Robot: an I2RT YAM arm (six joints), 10 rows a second.
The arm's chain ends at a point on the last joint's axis. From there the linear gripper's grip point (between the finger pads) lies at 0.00 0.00 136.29 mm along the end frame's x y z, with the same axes.
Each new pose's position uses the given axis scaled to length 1; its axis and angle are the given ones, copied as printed.
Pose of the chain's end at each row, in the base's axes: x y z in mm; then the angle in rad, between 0 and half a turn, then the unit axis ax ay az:
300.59 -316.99 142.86 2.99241 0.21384 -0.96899 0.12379
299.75 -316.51 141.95 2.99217 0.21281 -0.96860 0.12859
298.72 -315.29 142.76 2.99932 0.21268 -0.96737 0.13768
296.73 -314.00 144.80 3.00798 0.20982 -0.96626 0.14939
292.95 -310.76 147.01 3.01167 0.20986 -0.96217 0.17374
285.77 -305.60 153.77 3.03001 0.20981 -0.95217 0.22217
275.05 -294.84 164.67 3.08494 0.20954 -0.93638 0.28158
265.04 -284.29 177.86 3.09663 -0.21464 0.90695 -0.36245
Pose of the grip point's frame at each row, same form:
288.14 -353.84 12.24 2.99241 0.21384 -0.96899 0.12379
287.52 -354.59 11.66 2.99217 0.21281 -0.96860 0.12859
287.97 -355.52 12.99 2.99932 0.21268 -0.96737 0.13768
287.69 -356.98 15.78 3.00798 0.20982 -0.96626 0.14939
285.86 -359.84 20.06 3.01167 0.20986 -0.96217 0.17374
283.99 -366.27 31.74 3.03001 0.20981 -0.95217 0.22217
283.89 -368.27 50.19 3.08494 0.20954 -0.93638 0.28158
291.79 -372.53 77.50 3.09663 -0.21464 0.90695 -0.36245

